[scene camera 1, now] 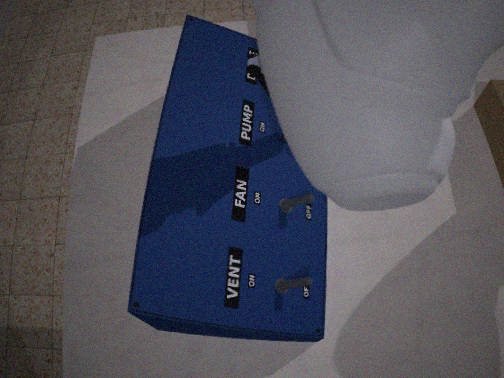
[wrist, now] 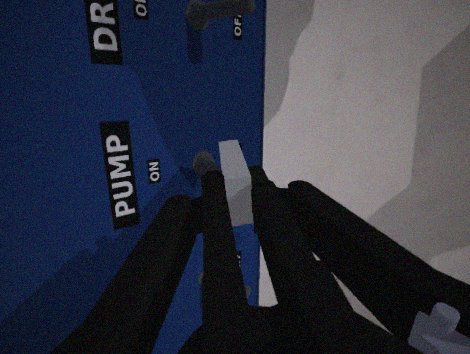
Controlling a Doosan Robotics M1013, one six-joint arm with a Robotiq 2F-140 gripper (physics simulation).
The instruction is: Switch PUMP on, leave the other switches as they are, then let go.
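Places are measured from the arm's base along level axes (x back, y right, z up), in metres.
Pixels of known places: gripper, between the fingertips: (wrist: 229, 158).
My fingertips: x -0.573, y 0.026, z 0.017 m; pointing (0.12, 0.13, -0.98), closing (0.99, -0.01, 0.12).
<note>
Behind a point stands the place of what it marks.
The blue switch panel (scene camera 1: 185, 100) {x -0.746, y 0.036, z 0.060 m} (wrist: 45, 95) {x -0.686, y 0.086, z 0.033 m} has several levers. In the wrist view my gripper (wrist: 229, 158) {x -0.573, y 0.026, z 0.017 m} is shut and empty, its pale tips just to the OFF side of the PUMP lever (wrist: 204, 162) {x -0.591, y 0.022, z -0.001 m}. That lever shows as a grey round end, partly behind a dark finger; its exact tilt and any contact cannot be told. The PUMP label (scene camera 1: 247, 122) {x -0.655, y 0.023, z 0.016 m} (wrist: 120, 174) {x -0.656, y 0.026, z 0.016 m} shows in both views. In the scene view the arm hides the PUMP lever and the gripper's tips. The FAN lever (scene camera 1: 296, 201) {x -0.589, y -0.105, z 0.008 m}, VENT lever (scene camera 1: 294, 284) {x -0.598, y -0.225, z 0.009 m} and DRIVE lever (wrist: 220, 12) {x -0.567, y 0.133, z 0.007 m} lean to OFF.
The pale robot arm (scene camera 1: 370, 105) {x -0.599, y -0.226, z 0.396 m} covers the panel's upper right in the scene view. The panel rests on a light surface (scene camera 1: 100, 280) {x -0.906, y -0.195, z -0.108 m}, with tiled floor (scene camera 1: 35, 150) to the left. A brown block-like object (scene camera 1: 492, 120) {x -0.142, y 0.099, z -0.063 m} shows at the right edge.
</note>
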